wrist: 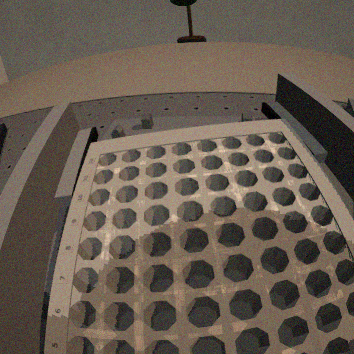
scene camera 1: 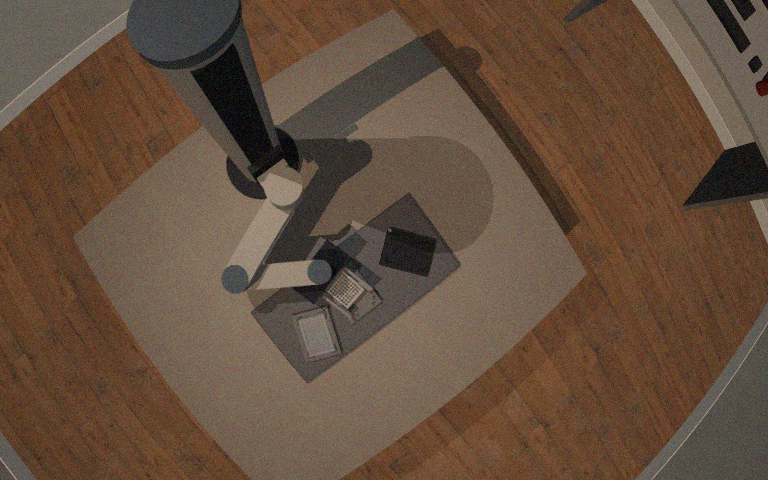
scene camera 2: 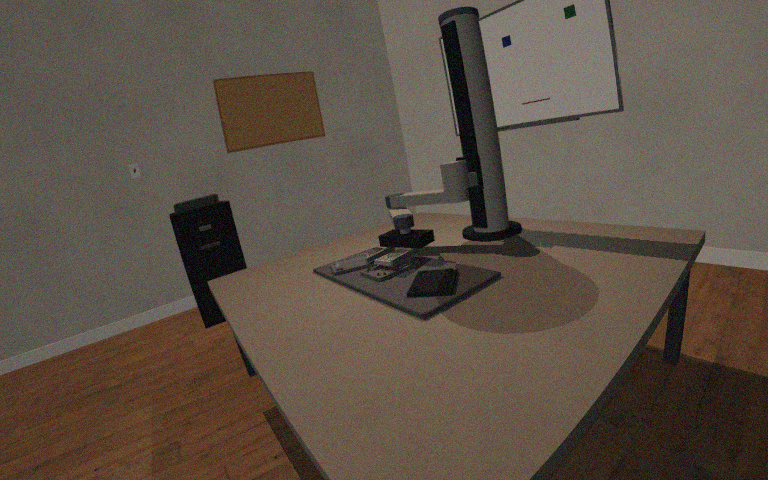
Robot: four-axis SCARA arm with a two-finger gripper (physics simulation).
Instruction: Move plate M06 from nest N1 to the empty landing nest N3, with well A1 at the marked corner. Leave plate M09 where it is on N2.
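My gripper (scene camera 1: 349,292) (scene camera 2: 394,255) (wrist: 179,99) is shut on the pale many-welled plate M06 (scene camera 1: 344,288) (scene camera 2: 389,260) (wrist: 165,216), one finger along each long side. The plate looks level and is held a little above the middle nest (scene camera 1: 368,308) (scene camera 2: 378,275), whose small posts show past the plate's far edge in the wrist view. A second whitish plate (scene camera 1: 317,335) lies in the nest at the board's lower left in scene camera 1. A black nest-like block (scene camera 1: 406,252) (scene camera 2: 433,282) is at the board's other end. Plate and nest labels cannot be read, and the plate's near end is out of the wrist view.
The grey perforated board (scene camera 1: 390,308) (scene camera 2: 373,294) carries the nests on the beige table (scene camera 1: 481,316) (scene camera 2: 424,384). The arm's column (scene camera 1: 198,101) (scene camera 2: 484,130) stands behind the board. Shadows of the arm and column cross the table and part of the board.
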